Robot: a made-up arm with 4 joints.
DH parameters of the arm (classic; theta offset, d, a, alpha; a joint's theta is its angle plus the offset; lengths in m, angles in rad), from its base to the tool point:
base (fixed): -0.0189 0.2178 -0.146 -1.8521
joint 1: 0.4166 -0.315 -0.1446 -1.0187
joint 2: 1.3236 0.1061 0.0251 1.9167
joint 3: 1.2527 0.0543 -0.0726 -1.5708
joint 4: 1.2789 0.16 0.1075 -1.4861
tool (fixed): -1.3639 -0.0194 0 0
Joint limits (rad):
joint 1: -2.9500..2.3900
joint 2: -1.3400..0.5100
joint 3: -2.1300..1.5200
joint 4: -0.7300..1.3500
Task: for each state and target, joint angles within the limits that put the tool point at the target. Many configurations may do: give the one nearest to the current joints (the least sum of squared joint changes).
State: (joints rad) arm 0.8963 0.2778 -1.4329 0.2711
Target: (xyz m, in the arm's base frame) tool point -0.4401 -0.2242 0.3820
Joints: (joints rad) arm 0.9739 0.3153 -1.8850 -0.0154
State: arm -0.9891 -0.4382 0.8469 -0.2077
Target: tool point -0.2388 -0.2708 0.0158
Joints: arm -1.3894 -0.7250 0.2102 -0.1274
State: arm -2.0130 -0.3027 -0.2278 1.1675
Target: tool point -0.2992 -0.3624 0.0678
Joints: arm -1.6547 -0.5461 0.3994 1.3476
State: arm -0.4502 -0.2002 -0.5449 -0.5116
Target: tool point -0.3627 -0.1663 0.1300
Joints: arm -0.3858 -0.5347 -0.3680 -0.2375
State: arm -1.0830 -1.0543 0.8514 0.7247
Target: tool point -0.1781 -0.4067 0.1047
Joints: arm -1.8155 -0.9211 1.3477 -0.2189
